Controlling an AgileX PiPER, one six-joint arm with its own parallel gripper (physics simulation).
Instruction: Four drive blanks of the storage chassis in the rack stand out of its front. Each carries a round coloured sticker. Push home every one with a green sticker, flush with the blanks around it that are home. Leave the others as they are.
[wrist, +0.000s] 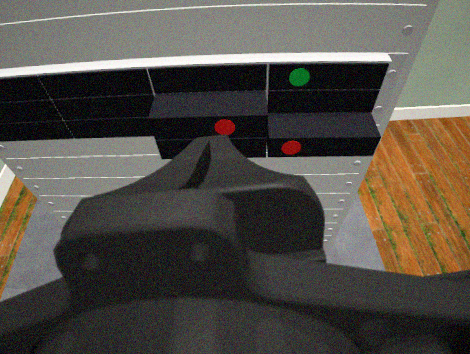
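Observation:
The storage chassis (200, 61) shows a white top edge and dark blanks. At top right, the blank with a green sticker (299, 77) shows no top face and looks level with the blanks around it. The middle-column blank with a red sticker (225, 127) stands out, its top face showing. The bottom right blank with a red sticker (291, 147) also stands out. The bottom middle blank (172, 149) appears to stand out too; my gripper hides part of its front, and no sticker shows on it. My gripper (214, 157) is shut and empty, its tips just below the middle red sticker in view.
Grey rack panels (200, 32) lie above and below the chassis. The rack's right side rail (387, 95) has round screws. A green wall (435, 65), a white skirting board (430, 112) and a wooden floor (420, 190) show at the right.

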